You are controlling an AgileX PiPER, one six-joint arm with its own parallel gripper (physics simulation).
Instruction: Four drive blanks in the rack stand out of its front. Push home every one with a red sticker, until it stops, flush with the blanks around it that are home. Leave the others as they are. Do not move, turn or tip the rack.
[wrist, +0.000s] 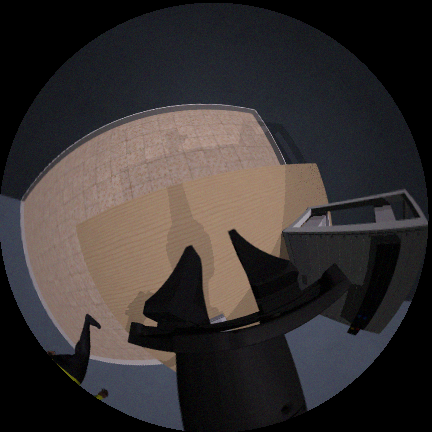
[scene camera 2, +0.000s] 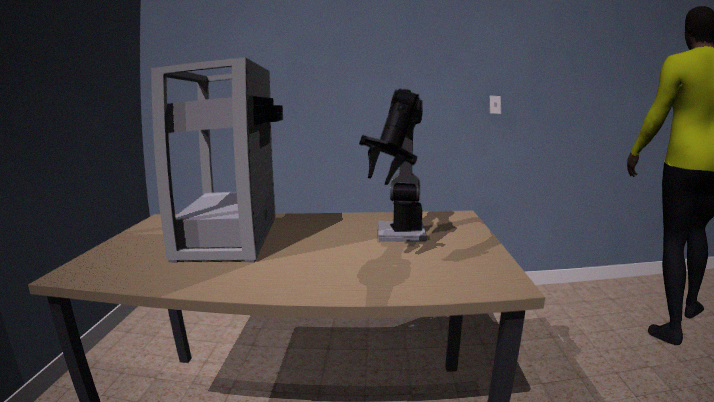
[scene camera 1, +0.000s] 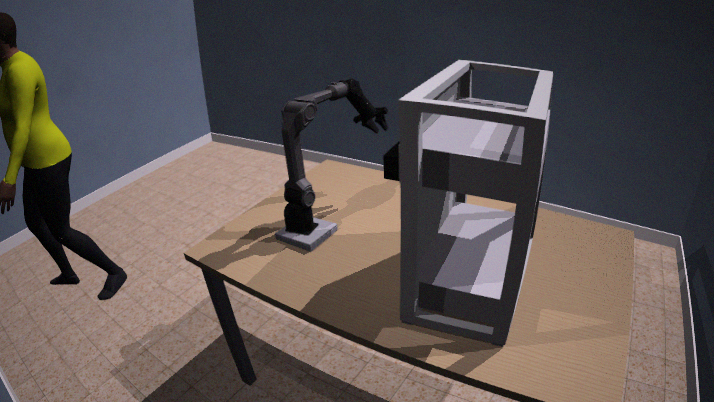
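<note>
The grey rack [scene camera 1: 409, 215] [scene camera 2: 241, 165] [wrist: 355, 229] stands upright on the table. A black unit [scene camera 1: 392, 164] [scene camera 2: 262, 110] [wrist: 378, 282] stands out of its front, high up; part of it reaches out farther in the scene camera 2 view. Single drive blanks cannot be told apart. Tiny red-orange and blue specks show near its lower end in the wrist view; I cannot tell whether they are stickers. My gripper [scene camera 1: 381, 130] [scene camera 2: 378, 180] [wrist: 212, 245] is open and empty, pointing down in front of the rack and apart from it.
The arm's base plate [scene camera 1: 320, 237] [scene camera 2: 385, 235] stands on the wooden table [scene camera 1: 360, 260] [scene camera 2: 320, 280] [wrist: 145, 235]. A person in a yellow top [scene camera 1: 40, 115] [scene camera 2: 692, 110] is on the floor beyond the table. Dark and blue walls surround the area.
</note>
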